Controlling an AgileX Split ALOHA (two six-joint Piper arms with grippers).
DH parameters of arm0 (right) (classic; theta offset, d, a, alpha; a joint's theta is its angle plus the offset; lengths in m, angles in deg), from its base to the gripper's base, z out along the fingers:
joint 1: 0 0.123 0 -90
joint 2: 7.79 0 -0.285 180
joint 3: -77.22 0 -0.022 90
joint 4: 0 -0.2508 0 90
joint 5: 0 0 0.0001 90
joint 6: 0 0.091 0 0
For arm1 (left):
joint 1: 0 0.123 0 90
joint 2: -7.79 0 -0.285 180
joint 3: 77.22 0 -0.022 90
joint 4: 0 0.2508 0 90
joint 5: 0 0 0.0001 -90
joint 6: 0 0.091 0 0
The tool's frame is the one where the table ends.
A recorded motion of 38 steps. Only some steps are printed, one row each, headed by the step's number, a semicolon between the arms.
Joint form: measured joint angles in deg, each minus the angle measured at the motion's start. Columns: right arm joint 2, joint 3, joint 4, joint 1, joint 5, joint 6; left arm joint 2, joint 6, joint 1, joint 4, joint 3, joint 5.
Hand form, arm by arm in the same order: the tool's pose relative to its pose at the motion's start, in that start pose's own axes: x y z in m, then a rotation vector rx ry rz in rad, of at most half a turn. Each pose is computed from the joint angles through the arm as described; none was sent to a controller.
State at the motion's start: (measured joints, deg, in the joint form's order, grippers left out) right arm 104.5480 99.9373 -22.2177 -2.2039 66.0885 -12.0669; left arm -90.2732 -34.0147 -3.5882 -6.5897 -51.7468 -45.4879
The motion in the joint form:
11: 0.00 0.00 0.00 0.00 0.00 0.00; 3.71 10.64 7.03 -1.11 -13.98 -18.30
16: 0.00 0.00 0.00 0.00 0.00 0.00; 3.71 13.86 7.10 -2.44 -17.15 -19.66
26: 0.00 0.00 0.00 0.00 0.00 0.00; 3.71 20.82 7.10 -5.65 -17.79 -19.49
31: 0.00 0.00 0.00 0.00 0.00 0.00; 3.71 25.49 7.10 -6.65 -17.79 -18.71
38: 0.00 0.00 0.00 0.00 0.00 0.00; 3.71 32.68 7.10 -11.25 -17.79 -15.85
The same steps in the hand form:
11: 0.0000 0.0000 0.0000 0.0000 0.0000 0.0000; -0.0318 0.0072 -0.0748 0.0140 0.0067 0.0859
16: 0.0000 0.0000 0.0000 0.0000 0.0000 0.0000; -0.0367 0.0005 -0.0880 0.0490 -0.0122 0.1379
26: 0.0000 0.0000 0.0000 0.0000 0.0000 0.0000; -0.0363 -0.0049 -0.0910 0.1018 -0.0094 0.2380
31: 0.0000 0.0000 0.0000 0.0000 0.0000 0.0000; -0.0367 -0.0067 -0.0912 0.1208 -0.0214 0.3115
38: 0.0000 0.0000 0.0000 0.0000 0.0000 0.0000; -0.0381 -0.0144 -0.0925 0.2018 -0.0584 0.3984

